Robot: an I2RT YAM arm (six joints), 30 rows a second.
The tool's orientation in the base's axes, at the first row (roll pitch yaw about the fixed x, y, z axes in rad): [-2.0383 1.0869 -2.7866]
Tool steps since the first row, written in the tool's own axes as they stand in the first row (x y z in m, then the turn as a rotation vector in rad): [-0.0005 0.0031 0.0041 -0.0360 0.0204 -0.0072]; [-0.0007 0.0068 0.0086 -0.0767 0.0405 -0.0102]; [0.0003 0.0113 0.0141 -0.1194 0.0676 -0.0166]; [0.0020 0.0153 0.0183 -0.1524 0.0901 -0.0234]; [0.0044 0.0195 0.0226 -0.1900 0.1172 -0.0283]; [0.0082 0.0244 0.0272 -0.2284 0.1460 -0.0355]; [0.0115 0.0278 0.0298 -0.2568 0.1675 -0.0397]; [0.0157 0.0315 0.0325 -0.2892 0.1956 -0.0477]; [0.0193 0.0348 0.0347 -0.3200 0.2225 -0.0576]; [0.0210 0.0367 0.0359 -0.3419 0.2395 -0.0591]
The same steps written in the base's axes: [0.0048 -0.0006 -0.0017 0.0227 0.0251 0.0249]; [0.0102 -0.0012 -0.0040 0.0501 0.0478 0.0532]; [0.0161 -0.0020 -0.0079 0.0802 0.0780 0.0811]; [0.0206 -0.0024 -0.0120 0.1031 0.1038 0.1024]; [0.0249 -0.0029 -0.0167 0.1320 0.1322 0.1254]; [0.0293 -0.0033 -0.0231 0.1606 0.1635 0.1490]; [0.0316 -0.0033 -0.0280 0.1827 0.1860 0.1661]; [0.0338 -0.0033 -0.0338 0.2078 0.2165 0.1848]; [0.0357 -0.0031 -0.0388 0.2302 0.2471 0.2029]; [0.0369 -0.0029 -0.0414 0.2486 0.2635 0.2156]
